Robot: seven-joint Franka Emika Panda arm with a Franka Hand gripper.
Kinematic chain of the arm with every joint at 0, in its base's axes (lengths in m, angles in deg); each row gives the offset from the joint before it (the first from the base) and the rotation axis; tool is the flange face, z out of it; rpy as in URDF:
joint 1: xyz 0 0 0.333 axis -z
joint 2: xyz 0 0 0 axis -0.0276 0.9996 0
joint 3: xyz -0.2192 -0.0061 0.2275 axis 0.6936 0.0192 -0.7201
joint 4: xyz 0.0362 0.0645 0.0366 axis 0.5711 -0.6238 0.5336
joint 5: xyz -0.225 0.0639 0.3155 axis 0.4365 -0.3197 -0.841
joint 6: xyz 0 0 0 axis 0.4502 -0.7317 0.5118
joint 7: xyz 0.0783 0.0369 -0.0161 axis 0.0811 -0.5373 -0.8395
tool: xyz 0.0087 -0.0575 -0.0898 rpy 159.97 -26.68 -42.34
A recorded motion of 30 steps. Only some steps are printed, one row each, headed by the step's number.
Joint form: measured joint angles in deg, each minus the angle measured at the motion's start. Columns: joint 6, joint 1, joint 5, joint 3, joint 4, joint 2, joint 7.
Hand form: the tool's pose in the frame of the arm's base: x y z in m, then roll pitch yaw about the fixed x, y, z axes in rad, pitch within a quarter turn. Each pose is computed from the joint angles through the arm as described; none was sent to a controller.
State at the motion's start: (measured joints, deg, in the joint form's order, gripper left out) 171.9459 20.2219 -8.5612 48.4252 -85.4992 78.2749 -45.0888
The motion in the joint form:
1: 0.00 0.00 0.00 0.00 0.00 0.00 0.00
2: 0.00 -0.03 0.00 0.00 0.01 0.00 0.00
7: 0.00 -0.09 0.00 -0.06 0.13 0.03 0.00
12: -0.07 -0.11 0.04 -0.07 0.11 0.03 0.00
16: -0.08 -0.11 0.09 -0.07 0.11 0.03 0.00
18: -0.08 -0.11 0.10 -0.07 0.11 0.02 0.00
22: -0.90 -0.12 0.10 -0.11 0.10 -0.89 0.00
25: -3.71 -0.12 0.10 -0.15 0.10 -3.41 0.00
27: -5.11 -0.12 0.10 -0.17 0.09 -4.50 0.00
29: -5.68 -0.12 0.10 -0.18 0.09 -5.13 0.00
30: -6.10 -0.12 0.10 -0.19 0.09 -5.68 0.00
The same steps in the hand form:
1: 0.5983 -0.1812 0.1754 -3.1108 -0.0332 -0.8161
2: 0.5984 -0.1809 0.1755 -3.1107 -0.0333 -0.8155
7: 0.5995 -0.1798 0.1759 -3.1094 -0.0344 -0.8137
12: 0.5993 -0.1794 0.1757 -3.1105 -0.0332 -0.8126
16: 0.5993 -0.1794 0.1757 -3.1110 -0.0333 -0.8118
18: 0.5993 -0.1794 0.1758 -3.1110 -0.0335 -0.8117
22: 0.6003 -0.1793 0.1843 -3.1105 -0.0349 -0.8108
25: 0.6013 -0.1793 0.2074 -3.1143 -0.0312 -0.8097
27: 0.6011 -0.1791 0.2170 -3.1177 -0.0267 -0.8091
29: 0.6013 -0.1791 0.2230 -3.1175 -0.0278 -0.8089
30: 0.6016 -0.1791 0.2283 -3.1166 -0.0299 -0.8087

